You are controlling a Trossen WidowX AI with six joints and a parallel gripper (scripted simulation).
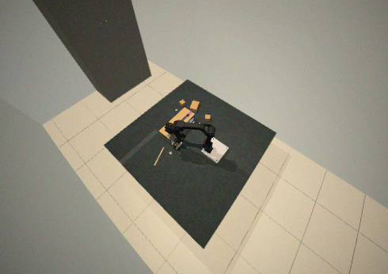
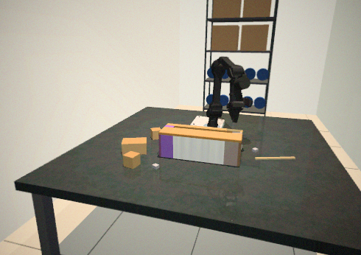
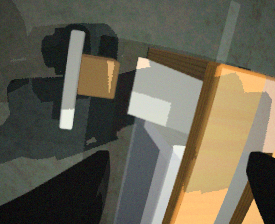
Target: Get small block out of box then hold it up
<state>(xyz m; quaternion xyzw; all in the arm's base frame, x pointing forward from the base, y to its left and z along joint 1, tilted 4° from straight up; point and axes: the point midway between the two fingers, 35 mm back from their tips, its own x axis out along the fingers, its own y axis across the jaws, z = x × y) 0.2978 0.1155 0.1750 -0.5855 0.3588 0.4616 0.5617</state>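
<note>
The small tan block is 14 cm below my gripper tip, 2 cm behind it and 1 cm to the left of it. The rest, counted from my gripper tip: thin wooden stick (20 cm to the left, 15 cm below, 5 cm ahead); then box (15 cm to the right, 9 cm below, 5 cm ahead).
</note>
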